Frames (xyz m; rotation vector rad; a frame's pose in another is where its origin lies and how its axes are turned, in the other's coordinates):
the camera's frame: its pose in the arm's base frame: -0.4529 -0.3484 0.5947 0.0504 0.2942 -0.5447
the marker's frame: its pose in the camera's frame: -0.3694 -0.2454 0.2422 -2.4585 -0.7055 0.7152
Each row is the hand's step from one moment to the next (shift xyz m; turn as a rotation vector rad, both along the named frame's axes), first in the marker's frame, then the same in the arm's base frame.
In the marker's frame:
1: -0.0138 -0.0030 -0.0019 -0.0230 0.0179 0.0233
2: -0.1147 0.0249 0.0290 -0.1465 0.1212 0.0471
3: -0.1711 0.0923 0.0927 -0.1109 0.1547 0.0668
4: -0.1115 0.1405 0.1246 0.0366 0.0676 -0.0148
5: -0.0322 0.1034 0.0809 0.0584 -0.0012 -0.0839
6: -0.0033 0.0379 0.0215 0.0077 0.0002 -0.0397
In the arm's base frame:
1: -0.0094 -0.0015 0.0106 -0.0356 -0.0023 -0.0111
2: -0.1146 -0.0203 0.0328 -0.1751 -0.0857 -0.0189
3: -0.2114 -0.0392 -0.0125 -0.1655 -0.0914 -0.0704
4: -0.1926 -0.0437 -0.0932 0.0196 -0.0531 -0.0540
5: -0.0957 -0.0302 -0.0905 0.0917 -0.0429 0.0144
6: -0.0239 -0.0148 -0.0334 0.0271 -0.0244 0.0175

